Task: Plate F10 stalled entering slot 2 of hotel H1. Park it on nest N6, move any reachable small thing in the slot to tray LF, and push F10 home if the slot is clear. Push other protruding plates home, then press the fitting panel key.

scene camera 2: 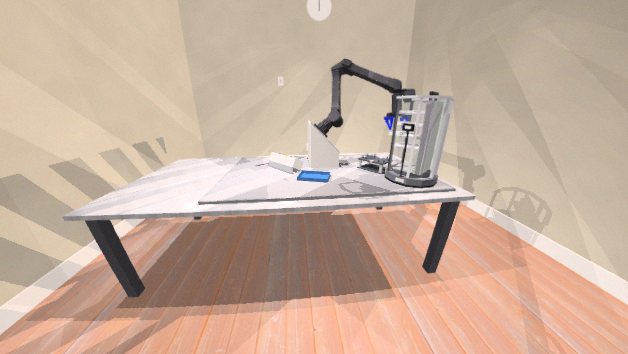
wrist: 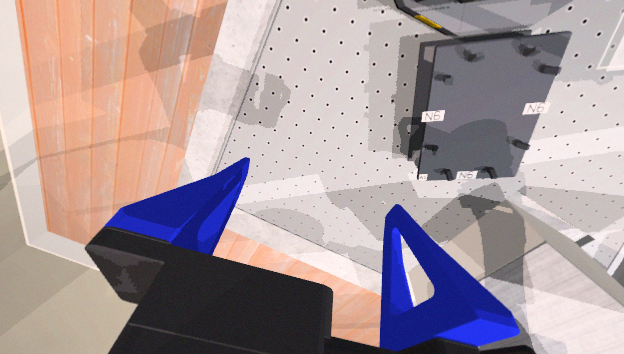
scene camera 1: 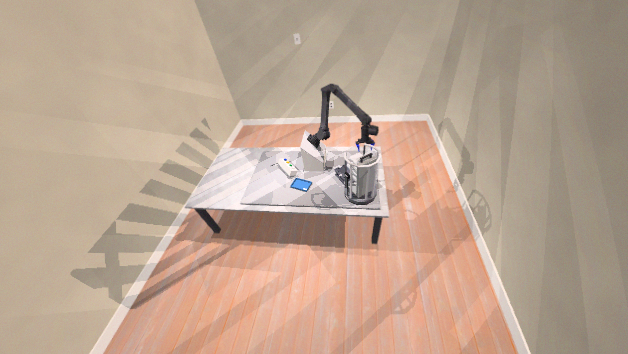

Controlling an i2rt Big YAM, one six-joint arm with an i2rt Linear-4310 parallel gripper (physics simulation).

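Seen in the pictures: gripper, fingertip midpoint: (scene camera 2: 396,129) (wrist: 322,188) (scene camera 1: 365,150); arm's base, link origin: (scene camera 2: 319,131) (scene camera 1: 313,141).
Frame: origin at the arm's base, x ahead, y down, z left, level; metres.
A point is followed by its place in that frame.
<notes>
My gripper (scene camera 1: 365,147) @(z 0.471, x 0.109, y -0.031 m) (scene camera 2: 396,121) @(z 0.471, x 0.109, y -0.031 m) (wrist: 322,188) @(z 0.471, x 0.109, y -0.031 m) is open and empty, with blue fingers pointing down, high above the table behind the hotel. Hotel H1 (scene camera 1: 361,200) @(z 0.496, x 0.475, y 0.144 m) (scene camera 2: 412,181) @(z 0.430, x 0.476, y 0.163 m) is a tall round rack on a dark base; pale plates show at its levels, but I cannot tell which is F10. Any small thing in slot 2 is not visible. Nest N6 (scene camera 1: 342,174) @(z 0.310, x 0.242, y 0.131 m) (scene camera 2: 372,160) @(z 0.304, x 0.240, y 0.132 m) (wrist: 475,100) @(z 0.352, x 0.218, y 0.131 m) is a dark pegged stand with no plate on it, to the right of the fingers in the wrist view. A blue tray (scene camera 1: 301,184) @(z -0.024, x 0.360, y 0.189 m) (scene camera 2: 313,176) @(z -0.028, x 0.358, y 0.189 m) lies left of the hotel; its label is unreadable.
A white key panel (scene camera 1: 287,167) @(z -0.179, x 0.250, y 0.114 m) (scene camera 2: 283,163) @(z -0.204, x 0.259, y 0.148 m) with coloured keys lies left of the arm's pale wedge-shaped base (scene camera 1: 311,156) @(z 0.031, x 0.170, y 0.029 m) (scene camera 2: 322,150) @(z 0.018, x 0.175, y 0.091 m). The hotel's dark base edge with a yellow mark (wrist: 427,22) @(z 0.442, x 0.241, y 0.170 m) shows beyond the nest. The perforated board (wrist: 315,125) @(z 0.463, x 0.062, y 0.191 m) ends left of the nest.
</notes>
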